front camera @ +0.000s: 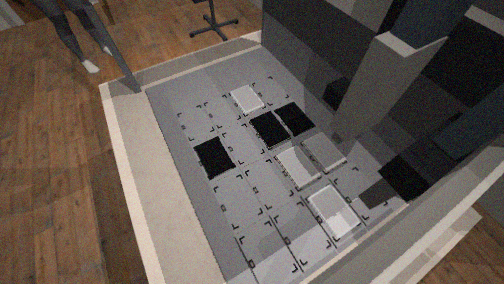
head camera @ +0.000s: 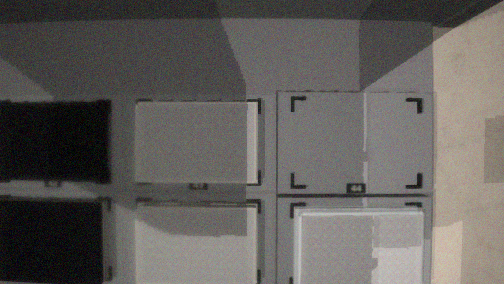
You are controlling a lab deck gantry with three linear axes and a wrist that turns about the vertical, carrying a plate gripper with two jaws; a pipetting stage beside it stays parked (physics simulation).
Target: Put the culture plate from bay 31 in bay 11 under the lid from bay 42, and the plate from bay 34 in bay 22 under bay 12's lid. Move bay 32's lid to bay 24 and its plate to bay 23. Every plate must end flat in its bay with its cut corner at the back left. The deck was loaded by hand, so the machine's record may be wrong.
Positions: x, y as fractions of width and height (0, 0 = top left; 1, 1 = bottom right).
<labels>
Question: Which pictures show my gripper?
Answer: The front camera view only.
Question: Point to a black lid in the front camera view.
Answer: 0.42, 0.54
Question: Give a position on a bay 23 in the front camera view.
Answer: At 0.54, 0.67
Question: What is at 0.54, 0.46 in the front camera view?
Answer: A black lid.
</labels>
